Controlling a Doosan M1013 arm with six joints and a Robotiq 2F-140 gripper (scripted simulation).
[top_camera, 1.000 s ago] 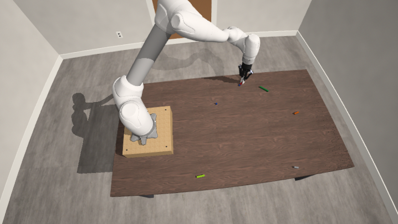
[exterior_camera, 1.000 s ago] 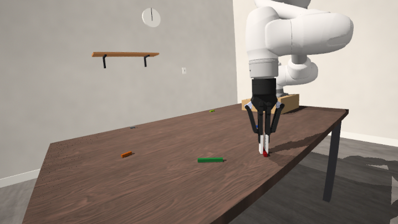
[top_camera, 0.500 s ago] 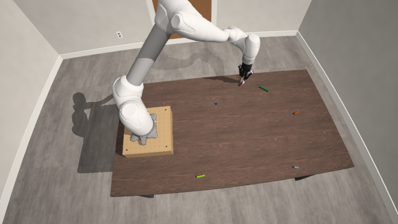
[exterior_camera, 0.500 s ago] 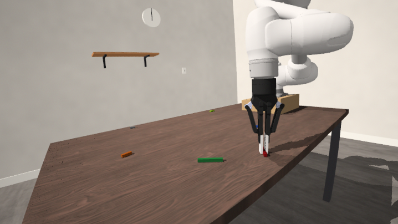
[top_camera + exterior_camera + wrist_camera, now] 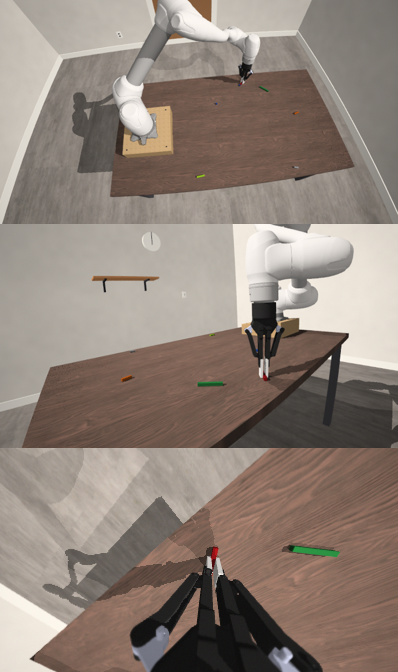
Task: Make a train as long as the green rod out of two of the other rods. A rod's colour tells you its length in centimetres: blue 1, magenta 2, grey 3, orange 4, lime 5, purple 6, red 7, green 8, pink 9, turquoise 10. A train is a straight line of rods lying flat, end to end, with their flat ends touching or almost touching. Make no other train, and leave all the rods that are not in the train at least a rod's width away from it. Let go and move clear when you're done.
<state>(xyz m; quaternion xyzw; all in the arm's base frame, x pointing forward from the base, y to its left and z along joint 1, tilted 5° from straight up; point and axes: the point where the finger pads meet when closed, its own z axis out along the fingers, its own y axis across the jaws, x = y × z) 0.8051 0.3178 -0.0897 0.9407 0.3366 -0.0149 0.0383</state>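
Right now the red rod is 3 cm below my hand. Also, from my hand: orange rod: 37 cm to the right, 33 cm ahead, 3 cm below; green rod: 16 cm ahead, 10 cm to the right, 3 cm below; grey rod: 76 cm to the right, 16 cm ahead, 3 cm below.
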